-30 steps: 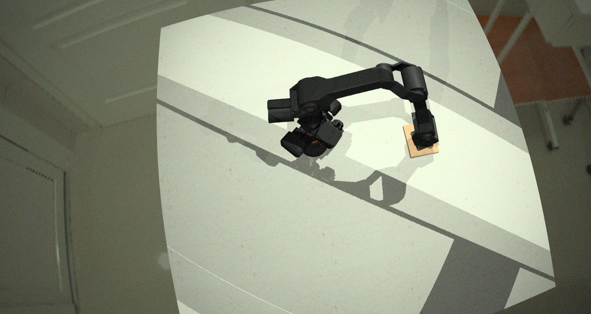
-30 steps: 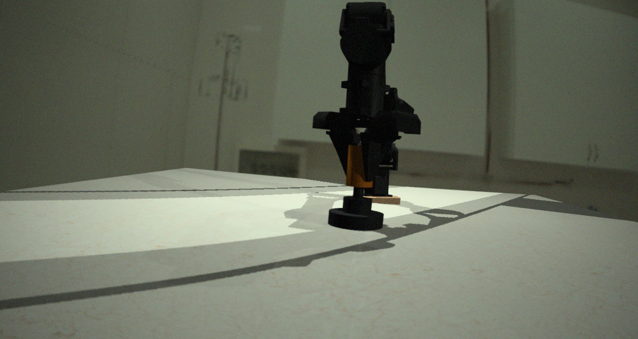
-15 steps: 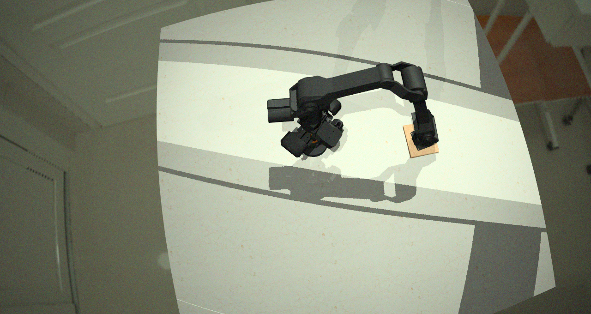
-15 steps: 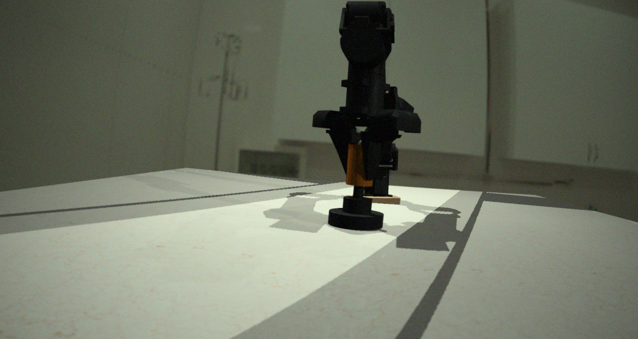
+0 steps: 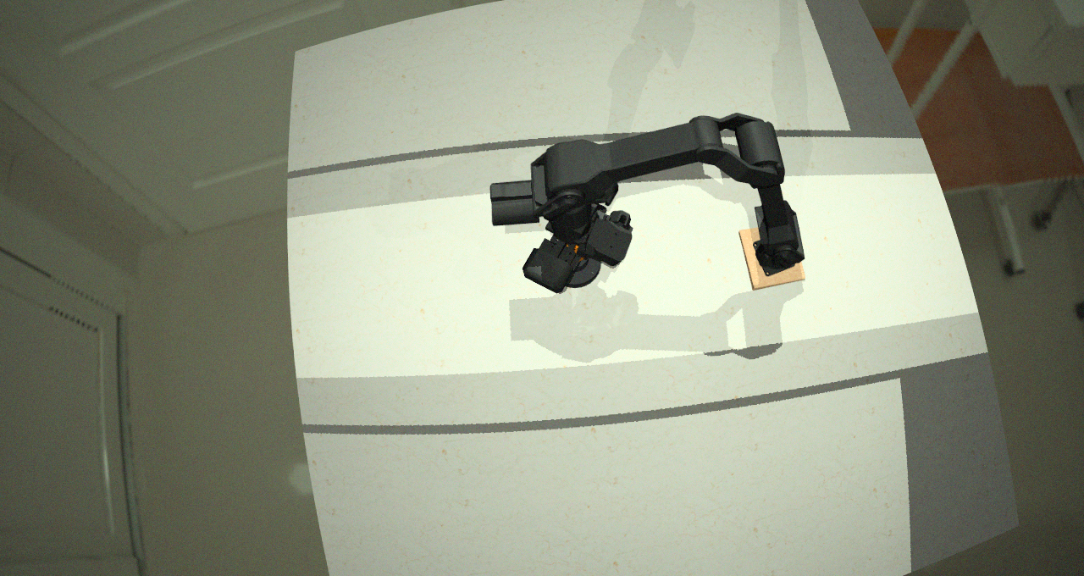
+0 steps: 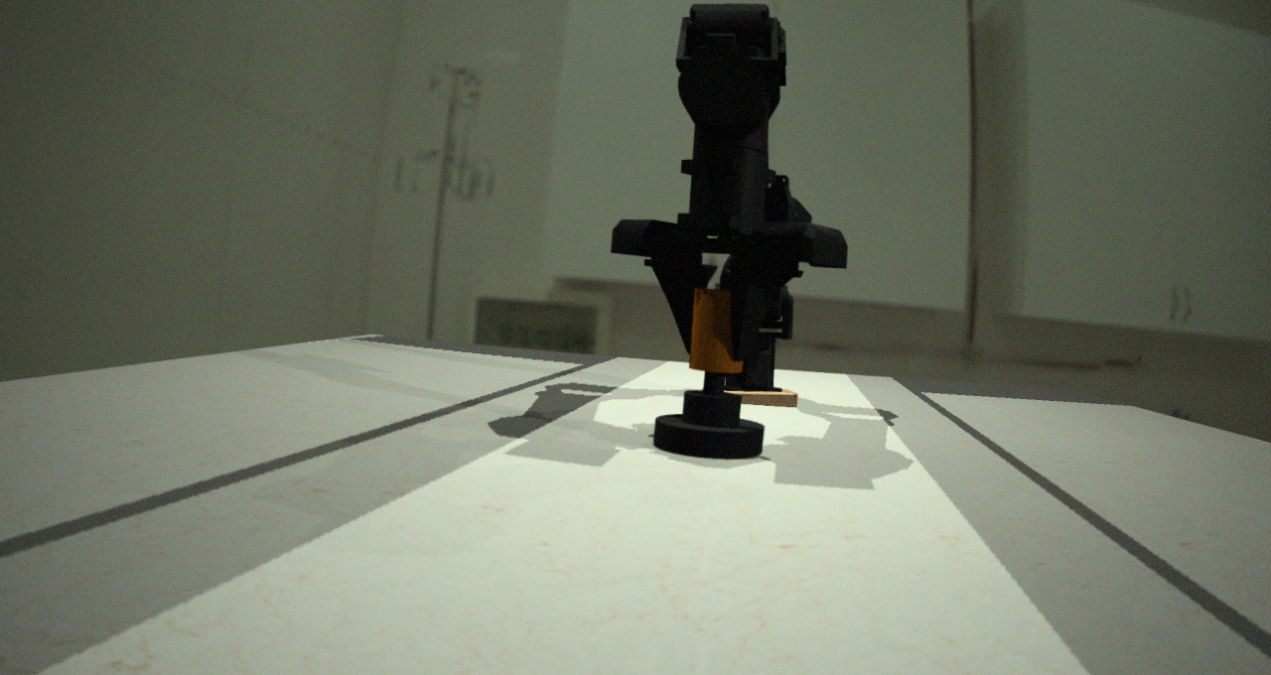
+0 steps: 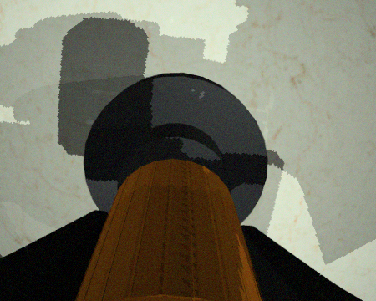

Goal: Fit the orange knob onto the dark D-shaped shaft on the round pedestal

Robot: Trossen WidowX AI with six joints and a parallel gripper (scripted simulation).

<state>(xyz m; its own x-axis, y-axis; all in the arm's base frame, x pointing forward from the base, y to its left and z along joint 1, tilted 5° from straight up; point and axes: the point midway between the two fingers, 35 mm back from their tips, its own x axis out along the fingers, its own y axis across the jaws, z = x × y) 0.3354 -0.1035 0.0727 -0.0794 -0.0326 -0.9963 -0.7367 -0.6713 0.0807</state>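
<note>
Right now the orange knob is 2 cm above my gripper tip. From my gripper tip the other things lie so: pedestal 4 cm below.
</note>
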